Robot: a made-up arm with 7 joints.
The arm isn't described. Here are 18 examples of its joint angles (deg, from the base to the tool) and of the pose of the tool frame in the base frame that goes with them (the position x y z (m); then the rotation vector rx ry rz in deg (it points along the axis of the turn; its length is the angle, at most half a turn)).
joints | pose
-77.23 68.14 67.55 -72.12 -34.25 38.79 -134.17 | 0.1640 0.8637 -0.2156 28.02 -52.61 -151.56
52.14 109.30 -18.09 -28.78 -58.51 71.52 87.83 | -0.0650 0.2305 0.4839 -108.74 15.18 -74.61
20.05 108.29 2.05 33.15 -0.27 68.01 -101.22 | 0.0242 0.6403 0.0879 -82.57 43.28 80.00
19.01 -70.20 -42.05 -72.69 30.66 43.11 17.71 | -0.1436 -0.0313 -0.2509 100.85 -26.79 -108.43
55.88 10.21 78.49 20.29 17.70 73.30 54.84 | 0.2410 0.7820 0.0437 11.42 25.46 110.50
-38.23 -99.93 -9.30 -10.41 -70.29 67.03 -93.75 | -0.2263 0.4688 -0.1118 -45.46 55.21 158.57
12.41 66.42 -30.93 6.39 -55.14 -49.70 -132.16 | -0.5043 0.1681 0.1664 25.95 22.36 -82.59
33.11 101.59 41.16 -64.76 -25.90 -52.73 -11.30 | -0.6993 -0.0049 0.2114 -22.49 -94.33 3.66
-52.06 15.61 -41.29 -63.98 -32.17 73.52 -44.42 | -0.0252 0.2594 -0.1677 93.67 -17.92 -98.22
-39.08 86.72 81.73 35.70 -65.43 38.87 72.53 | -0.2911 0.7922 0.1744 7.17 9.84 -161.08
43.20 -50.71 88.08 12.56 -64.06 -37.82 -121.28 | -0.2078 0.1199 -0.2262 -20.93 -95.23 -72.65
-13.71 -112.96 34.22 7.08 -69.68 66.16 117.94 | 0.0690 0.1014 0.4460 -49.05 -36.19 52.44
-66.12 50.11 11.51 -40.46 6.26 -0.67 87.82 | 0.7241 0.2525 0.5004 -13.30 -19.18 27.52
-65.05 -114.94 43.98 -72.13 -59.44 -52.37 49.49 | -0.5716 -0.1398 0.0473 -9.66 -146.17 47.80
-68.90 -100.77 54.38 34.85 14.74 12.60 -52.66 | -0.4549 0.1168 0.3294 -48.19 -90.15 140.50
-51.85 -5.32 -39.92 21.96 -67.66 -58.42 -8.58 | -0.0604 0.4067 0.2897 -37.78 -43.45 -120.52
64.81 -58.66 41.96 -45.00 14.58 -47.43 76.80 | 0.8556 0.3579 0.1282 -55.25 35.76 36.61
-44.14 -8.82 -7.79 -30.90 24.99 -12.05 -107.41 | 0.1056 0.0856 0.5999 -15.98 -97.85 143.07
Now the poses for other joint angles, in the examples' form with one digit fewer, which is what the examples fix.
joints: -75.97 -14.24 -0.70 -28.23 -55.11 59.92 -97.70
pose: -0.048 0.454 0.022 58.8 -21.9 -154.9
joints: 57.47 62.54 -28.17 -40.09 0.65 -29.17 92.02
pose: -0.265 0.685 0.440 22.4 -4.8 163.4
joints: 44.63 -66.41 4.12 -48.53 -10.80 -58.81 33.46
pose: 0.668 -0.114 0.392 -57.1 42.8 -35.6
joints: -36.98 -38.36 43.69 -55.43 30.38 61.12 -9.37
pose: -0.173 0.142 0.077 31.0 -28.0 -128.7
